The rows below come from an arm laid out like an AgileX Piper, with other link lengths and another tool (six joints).
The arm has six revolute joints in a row. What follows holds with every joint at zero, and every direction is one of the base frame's.
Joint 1 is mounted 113.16 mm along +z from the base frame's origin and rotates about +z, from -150 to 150 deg.
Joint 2 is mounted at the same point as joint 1 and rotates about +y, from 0 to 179.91 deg.
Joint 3 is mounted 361.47 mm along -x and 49.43 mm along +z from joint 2 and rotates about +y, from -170 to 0 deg.
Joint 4 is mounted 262.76 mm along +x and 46.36 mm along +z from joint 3 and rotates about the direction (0.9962, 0, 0.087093), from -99.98 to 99.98 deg.
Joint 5 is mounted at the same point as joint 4 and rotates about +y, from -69.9 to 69.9 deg.
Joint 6 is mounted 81.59 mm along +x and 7.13 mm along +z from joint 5 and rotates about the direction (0.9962, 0, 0.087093), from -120 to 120 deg.
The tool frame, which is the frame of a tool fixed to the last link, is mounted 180.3 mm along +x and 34 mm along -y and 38.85 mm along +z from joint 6; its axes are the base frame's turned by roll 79, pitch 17.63 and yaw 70.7 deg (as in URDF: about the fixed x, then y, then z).
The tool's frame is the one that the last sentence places.
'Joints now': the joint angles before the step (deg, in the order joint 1, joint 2, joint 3, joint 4, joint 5, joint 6). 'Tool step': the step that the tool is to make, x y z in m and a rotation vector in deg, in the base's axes. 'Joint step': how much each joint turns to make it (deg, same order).
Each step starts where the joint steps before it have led.
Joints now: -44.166 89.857 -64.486 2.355 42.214 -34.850
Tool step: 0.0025 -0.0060 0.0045 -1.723 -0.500 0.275
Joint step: 0.003 0.007 -0.015 -0.930 -1.553 0.005
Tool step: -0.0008 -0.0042 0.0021 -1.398 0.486 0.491
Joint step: 0.002 -0.013 0.011 -1.428 -0.624 0.000
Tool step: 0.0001 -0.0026 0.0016 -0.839 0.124 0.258
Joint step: -0.002 -0.001 0.004 -0.735 -0.499 -0.001
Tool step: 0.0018 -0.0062 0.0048 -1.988 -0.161 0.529
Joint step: 0.001 0.003 0.005 -1.416 -1.509 0.000
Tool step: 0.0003 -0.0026 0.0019 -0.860 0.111 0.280
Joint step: -0.005 0.008 -0.029 -0.745 -0.500 -0.006
